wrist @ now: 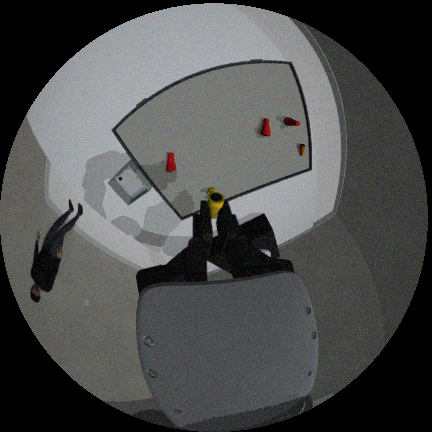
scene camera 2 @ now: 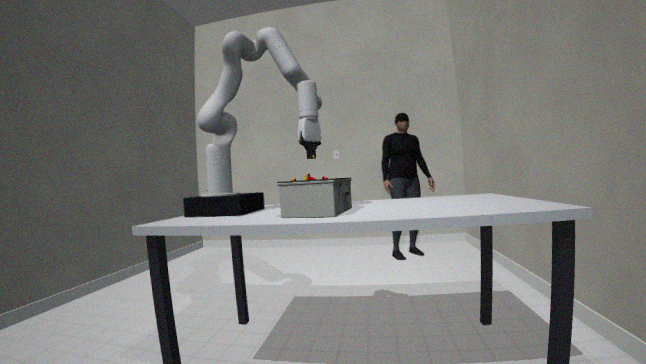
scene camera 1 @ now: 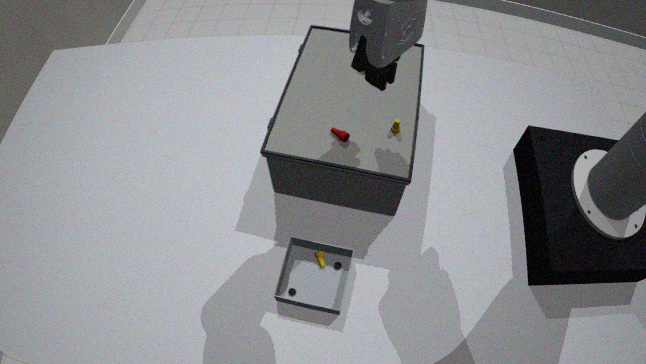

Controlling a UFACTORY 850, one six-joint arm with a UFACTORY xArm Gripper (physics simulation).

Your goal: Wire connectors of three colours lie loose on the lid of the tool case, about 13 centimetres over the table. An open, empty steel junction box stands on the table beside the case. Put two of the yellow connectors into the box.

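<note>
My gripper (scene camera 1: 371, 75) (scene camera 2: 311, 156) (wrist: 211, 211) is shut on a yellow connector (scene camera 2: 313, 157) (wrist: 215, 199), held above the lid of the tool case (scene camera 1: 325, 85) (scene camera 2: 305, 200) (wrist: 215, 110). In scene camera 1 the fingers mostly hide it. Another yellow connector (scene camera 1: 396, 126) is on the lid near its right edge; in the wrist view it is mostly hidden behind the held one. A third yellow connector (scene camera 1: 320, 259) (wrist: 138, 178) lies inside the open junction box (scene camera 1: 307, 305) (wrist: 120, 192), near the wall on the case side.
A red connector (scene camera 1: 341, 134) (wrist: 171, 162) lies on the lid near the box-side edge. Two more red connectors (wrist: 266, 128) (wrist: 291, 121) and an orange one (wrist: 302, 149) are at the lid's far end. The black robot base (scene camera 1: 540, 210) (scene camera 2: 225, 205) stands beside the case. A person (scene camera 2: 402, 155) stands beyond the table.
</note>
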